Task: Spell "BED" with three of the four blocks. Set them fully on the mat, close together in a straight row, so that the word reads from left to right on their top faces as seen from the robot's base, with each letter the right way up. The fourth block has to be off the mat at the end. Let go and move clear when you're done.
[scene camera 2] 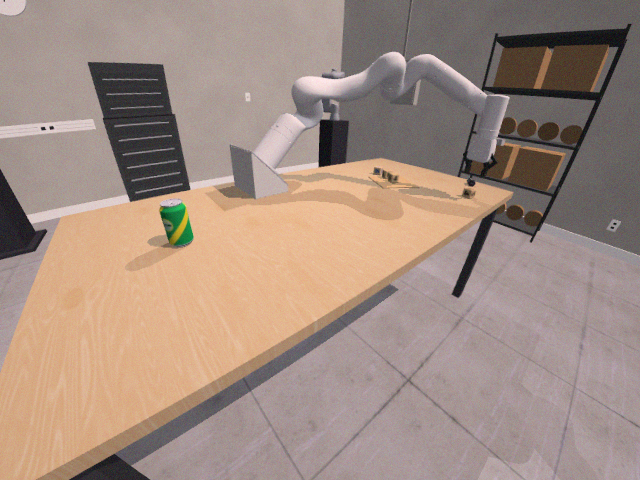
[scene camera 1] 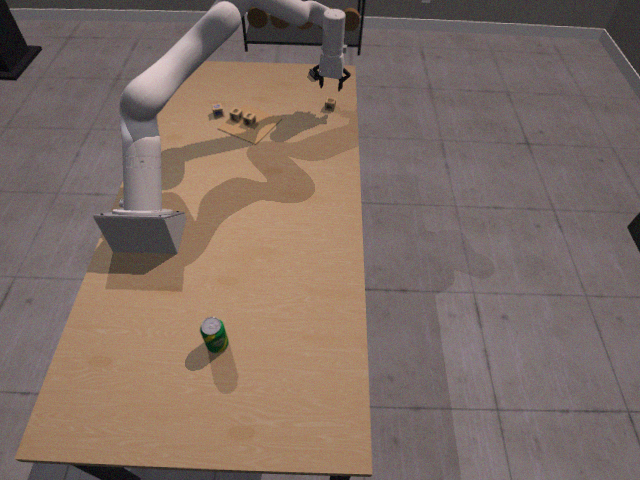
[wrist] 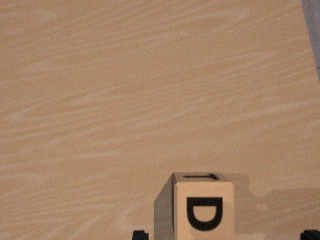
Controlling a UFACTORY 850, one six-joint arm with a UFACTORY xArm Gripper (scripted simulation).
In view: the gripper point(scene camera 2: 474, 175).
The gripper shows as well in scene camera 1 point(scene camera 1: 330, 88).
